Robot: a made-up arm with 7 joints.
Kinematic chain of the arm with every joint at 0, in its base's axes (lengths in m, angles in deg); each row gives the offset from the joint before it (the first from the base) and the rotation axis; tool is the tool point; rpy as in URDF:
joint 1: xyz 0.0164 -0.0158 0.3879 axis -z
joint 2: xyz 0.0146 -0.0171 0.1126 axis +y
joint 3: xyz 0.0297 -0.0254 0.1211 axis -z
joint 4: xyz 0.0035 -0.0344 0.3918 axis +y
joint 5: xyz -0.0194 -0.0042 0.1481 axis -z
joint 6: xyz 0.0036 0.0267 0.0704 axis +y
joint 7: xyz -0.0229 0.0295 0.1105 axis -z
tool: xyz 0.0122 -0.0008 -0.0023 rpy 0 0 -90
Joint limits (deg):
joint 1: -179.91..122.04
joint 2: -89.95..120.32
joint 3: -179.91..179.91
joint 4: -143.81..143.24
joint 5: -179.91..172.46
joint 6: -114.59..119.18
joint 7: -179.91..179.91
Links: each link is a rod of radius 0.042 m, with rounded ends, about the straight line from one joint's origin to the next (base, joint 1, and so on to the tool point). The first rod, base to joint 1, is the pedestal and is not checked.
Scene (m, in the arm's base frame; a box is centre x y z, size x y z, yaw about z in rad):
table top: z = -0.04
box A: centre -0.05 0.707 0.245 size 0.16 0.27 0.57 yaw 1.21
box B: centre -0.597 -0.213 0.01 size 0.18 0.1 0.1 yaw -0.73
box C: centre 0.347 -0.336 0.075 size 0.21 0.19 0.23 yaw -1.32
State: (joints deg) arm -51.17 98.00 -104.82 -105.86 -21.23 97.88 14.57
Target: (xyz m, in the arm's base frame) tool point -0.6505 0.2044 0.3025
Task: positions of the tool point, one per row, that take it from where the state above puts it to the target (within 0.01 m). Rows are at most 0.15 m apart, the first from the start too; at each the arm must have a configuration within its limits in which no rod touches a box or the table.
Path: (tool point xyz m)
1: 0.4864 0.3162 0.4215
2: 0.3993 0.3911 0.4523
3: 0.2977 0.4424 0.4831
4: 0.1879 0.4665 0.5126
5: 0.0774 0.4622 0.5396
6: -0.0259 0.4302 0.5624
7: -0.1148 0.3741 0.5800
8: -0.1861 0.4356 0.5503
9: -0.2822 0.4670 0.5014
10: -0.3907 0.4579 0.4429
11: -0.4968 0.4062 0.3848
12: -0.5866 0.3179 0.3361
13: -0.6505 0.2044 0.3025

